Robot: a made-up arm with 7 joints. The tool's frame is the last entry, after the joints.
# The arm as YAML. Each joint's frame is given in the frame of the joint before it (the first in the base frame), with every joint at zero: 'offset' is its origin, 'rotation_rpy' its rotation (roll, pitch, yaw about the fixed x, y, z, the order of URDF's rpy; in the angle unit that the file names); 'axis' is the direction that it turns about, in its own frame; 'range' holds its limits. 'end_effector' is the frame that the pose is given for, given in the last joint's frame.
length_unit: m
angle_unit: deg
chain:
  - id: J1
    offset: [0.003, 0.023, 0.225]
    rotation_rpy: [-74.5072, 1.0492, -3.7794]
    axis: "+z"
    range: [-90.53, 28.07]
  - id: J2
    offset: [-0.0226, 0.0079, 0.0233]
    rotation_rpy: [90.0, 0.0, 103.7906]
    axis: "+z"
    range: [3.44, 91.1]
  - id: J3
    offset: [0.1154, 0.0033, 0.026]
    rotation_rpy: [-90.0, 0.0, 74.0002]
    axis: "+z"
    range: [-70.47, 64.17]
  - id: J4
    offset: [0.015, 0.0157, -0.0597]
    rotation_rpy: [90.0, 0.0, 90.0]
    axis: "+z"
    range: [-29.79, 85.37]
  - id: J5
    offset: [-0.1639, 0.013, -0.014]
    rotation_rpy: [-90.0, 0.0, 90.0]
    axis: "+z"
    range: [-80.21, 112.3]
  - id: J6
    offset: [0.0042, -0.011, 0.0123]
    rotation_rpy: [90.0, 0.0, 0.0]
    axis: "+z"
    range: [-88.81, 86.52]
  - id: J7
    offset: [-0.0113, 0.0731, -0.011]
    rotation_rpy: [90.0, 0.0, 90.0]
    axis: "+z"
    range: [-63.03, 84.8]
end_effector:
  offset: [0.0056, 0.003, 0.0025]
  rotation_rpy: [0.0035, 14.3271, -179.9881]
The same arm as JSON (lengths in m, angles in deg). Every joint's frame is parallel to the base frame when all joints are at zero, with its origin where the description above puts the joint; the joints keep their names.
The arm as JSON. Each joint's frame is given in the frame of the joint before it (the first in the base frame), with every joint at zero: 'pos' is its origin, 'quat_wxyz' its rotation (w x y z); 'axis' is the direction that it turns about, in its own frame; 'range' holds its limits. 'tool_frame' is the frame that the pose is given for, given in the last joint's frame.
{"length_unit": "m", "angle_unit": "deg", "joints": [{"joint": "J1", "pos": [0.003, 0.023, 0.225], "quat_wxyz": [1.0, 0.0, 0.0, 0.0], "axis": [0.068403, 0.961235, 0.26711], "range": [-90.53, 28.07]}, {"joint": "J2", "pos": [-0.021, 0.026, -0.001], "quat_wxyz": [1.0, 0.0, 0.0, 0.0], "axis": [0.968889, -0.0002, -0.247497], "range": [3.44, 91.1]}, {"joint": "J3", "pos": [-0.002, 0.035, -0.113], "quat_wxyz": [1.0, 0.0, 0.0, 0.0], "axis": [0.247497, -0.0001, 0.968889], "range": [-70.47, 64.17]}, {"joint": "J4", "pos": [-0.03, 0.015, -0.054], "quat_wxyz": [1.0, 0.0, 0.0, 0.0], "axis": [0.0002, 1.0, 0.0], "range": [-29.79, 85.37]}, {"joint": "J5", "pos": [0.162, -0.014, -0.028], "quat_wxyz": [1.0, 0.0, 0.0, 0.0], "axis": [0.968889, -0.0002, -0.247497], "range": [-80.21, 112.3]}, {"joint": "J6", "pos": [0.013, 0.011, 0.001], "quat_wxyz": [1.0, 0.0, 0.0, 0.0], "axis": [0.0002, 1.0, 0.0], "range": [-88.81, 86.52]}, {"joint": "J7", "pos": [0.068, -0.011, -0.029], "quat_wxyz": [1.0, 0.0, 0.0, 0.0], "axis": [0.247497, -0.0001, 0.968889], "range": [-63.03, 84.8]}], "tool_frame": {"pos": [0.006, 0.003, 0.001], "quat_wxyz": [0.0, 0.0, 0.000001, -1.0]}}
